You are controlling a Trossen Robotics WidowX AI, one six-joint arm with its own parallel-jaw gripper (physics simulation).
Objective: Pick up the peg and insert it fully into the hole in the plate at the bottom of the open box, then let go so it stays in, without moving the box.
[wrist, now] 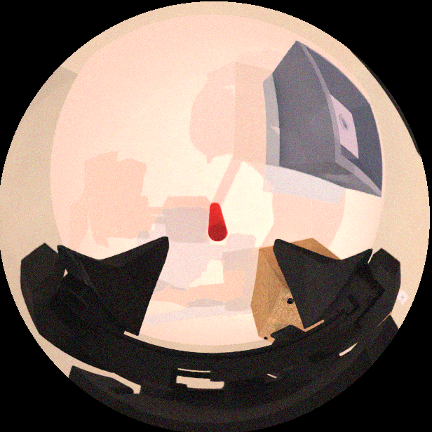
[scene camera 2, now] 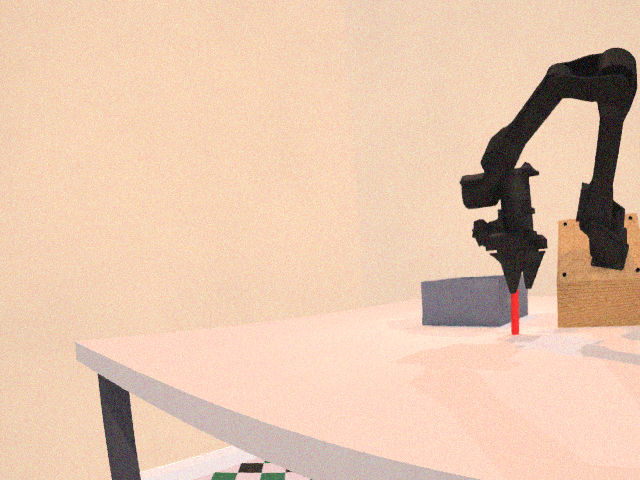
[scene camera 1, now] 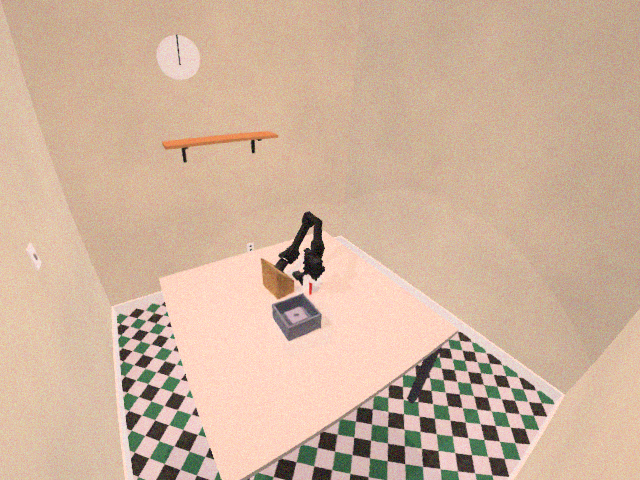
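Seen in the pictures: gripper, fingertip midpoint: (scene camera 2: 521, 291) (scene camera 1: 308, 283); arm's base, origin of the base link: (scene camera 2: 610, 255) (scene camera 1: 278, 268).
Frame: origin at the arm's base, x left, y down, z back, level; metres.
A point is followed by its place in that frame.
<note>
The red peg (scene camera 1: 310, 287) {x 0.134, y 0.074, z -0.158 m} (scene camera 2: 514, 313) {x 0.142, y 0.090, z -0.152 m} (wrist: 217, 222) stands upright on the table, outside the box. My gripper (scene camera 2: 521, 289) {x 0.129, y 0.052, z -0.143 m} (wrist: 223, 244) is open, points down and has its fingertips at about the height of the peg's top. In the wrist view the peg shows between and slightly beyond the spread fingertips. In scene camera 2 the near finger meets the peg's upper end in the picture, so its very top is hidden. The grey open box (scene camera 1: 306, 329) {x -0.028, y 0.093, z -0.418 m} (scene camera 2: 460, 302) {x 0.056, y 0.077, z -0.315 m} (wrist: 305, 115) stands beside the peg. At its bottom lies a pale plate (wrist: 350, 137) with a round hole (scene camera 1: 296, 314) {x -0.033, y 0.079, z -0.314 m} (wrist: 344, 122).
An upright wooden panel (scene camera 1: 276, 280) {x -0.058, y -0.014, z -0.113 m} (scene camera 2: 573, 304) {x 0.053, y 0.085, z -0.065 m} (wrist: 267, 300) with small dark holes stands on the table (scene camera 1: 248, 392) {x -0.395, y 0.128, z -0.594 m} (scene camera 2: 310, 372) {x 0.507, y 0.128, z -0.279 m} close to the box and arm. An orange shelf (scene camera 1: 219, 139) is on the wall, well above the table.
</note>
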